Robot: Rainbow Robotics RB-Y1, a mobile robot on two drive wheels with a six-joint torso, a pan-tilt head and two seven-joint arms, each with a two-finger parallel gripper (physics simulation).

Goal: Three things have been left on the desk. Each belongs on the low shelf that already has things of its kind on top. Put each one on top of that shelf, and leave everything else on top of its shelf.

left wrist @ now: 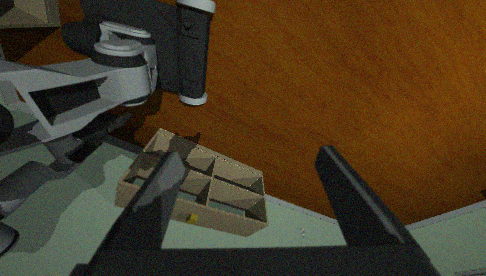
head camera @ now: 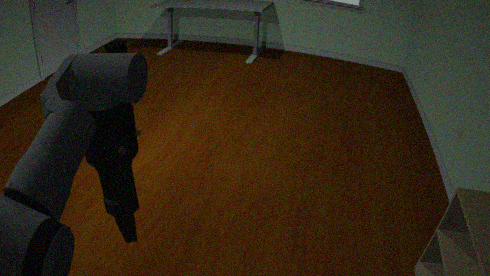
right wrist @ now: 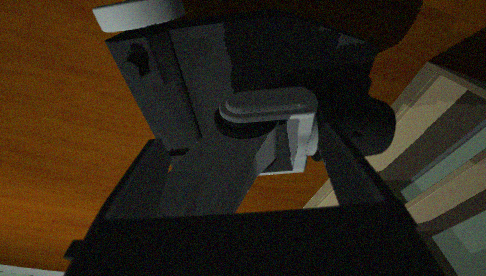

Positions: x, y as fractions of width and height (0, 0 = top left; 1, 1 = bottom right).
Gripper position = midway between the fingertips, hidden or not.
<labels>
The left gripper shows in the left wrist view (0.51, 0.57) and in the head camera view (0.26, 0.79); in the right wrist view it is out of frame.
</labels>
